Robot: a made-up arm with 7 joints.
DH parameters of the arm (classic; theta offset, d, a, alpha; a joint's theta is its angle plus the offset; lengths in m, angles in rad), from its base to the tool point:
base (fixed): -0.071 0 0 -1.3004
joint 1: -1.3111 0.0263 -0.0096 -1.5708
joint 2: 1.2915 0 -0.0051 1.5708
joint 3: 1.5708 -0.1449 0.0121 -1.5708
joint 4: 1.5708 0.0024 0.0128 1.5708
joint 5: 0 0.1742 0 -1.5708
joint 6: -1.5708 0 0.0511 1.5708
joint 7: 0 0 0 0
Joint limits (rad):
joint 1: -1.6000..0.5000
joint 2: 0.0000..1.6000
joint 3: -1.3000..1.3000
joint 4: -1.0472..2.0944
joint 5: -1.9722..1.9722
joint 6: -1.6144..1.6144
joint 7: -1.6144..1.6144
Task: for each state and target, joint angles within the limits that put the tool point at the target. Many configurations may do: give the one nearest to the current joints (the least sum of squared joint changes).
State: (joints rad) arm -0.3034 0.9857 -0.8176 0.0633 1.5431 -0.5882 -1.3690
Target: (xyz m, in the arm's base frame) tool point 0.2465 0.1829 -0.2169
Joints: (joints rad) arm -0.7229 0.8560 -0.7156 0.9550 1.6168 -0.2652 -1.3690
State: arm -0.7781 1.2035 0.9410 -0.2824 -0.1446 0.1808 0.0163
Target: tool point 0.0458 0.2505 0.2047
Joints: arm -0.9000 1.3557 1.1223 0.1088 -0.1318 0.2360 0.0163
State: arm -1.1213 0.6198 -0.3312 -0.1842 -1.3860 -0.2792 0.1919
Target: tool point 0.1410 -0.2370 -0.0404
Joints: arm -1.3855 0.0000 -1.2083 0.1412 -1.3900 -0.0475 0.1919
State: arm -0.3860 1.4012 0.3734 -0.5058 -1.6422 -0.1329 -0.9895
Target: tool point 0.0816 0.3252 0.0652
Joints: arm -0.2226 1.0083 1.2239 0.2591 -1.6902 -0.3107 -0.9895
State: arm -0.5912 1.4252 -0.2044 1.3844 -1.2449 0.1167 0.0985
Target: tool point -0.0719 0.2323 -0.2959
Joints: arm -0.1199 0.6005 -0.1232 1.7180 -1.2389 0.2920 0.0985
